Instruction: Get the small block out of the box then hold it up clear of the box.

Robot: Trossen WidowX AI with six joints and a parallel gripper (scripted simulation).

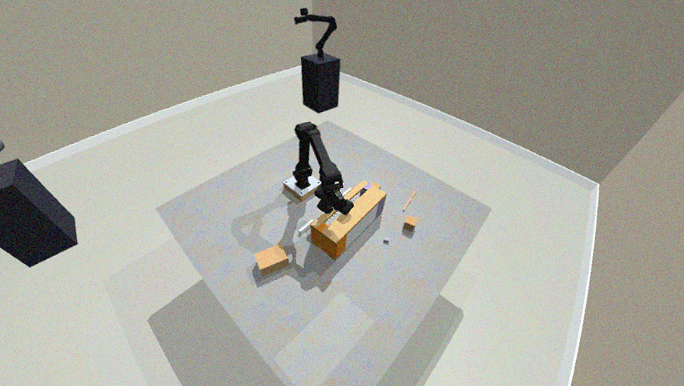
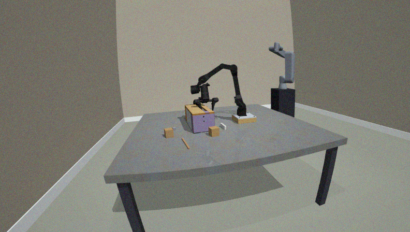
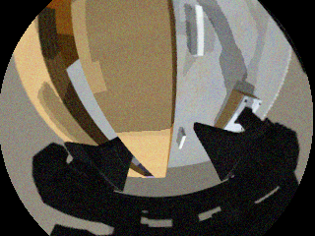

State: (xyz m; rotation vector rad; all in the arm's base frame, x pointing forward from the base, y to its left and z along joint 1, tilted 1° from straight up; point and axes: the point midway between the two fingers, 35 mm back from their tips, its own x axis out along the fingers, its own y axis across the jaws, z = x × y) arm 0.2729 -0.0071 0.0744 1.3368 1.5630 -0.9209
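My gripper tip is 30 mm short of the orange-topped box, 20 mm to the right of it and 20 mm above it. From my gripper tip the other things lie so: flat orange block 370 mm to the right, 60 mm below, 10 mm ahead; thin orange stick 390 mm to the left, 160 mm ahead, 80 mm below.
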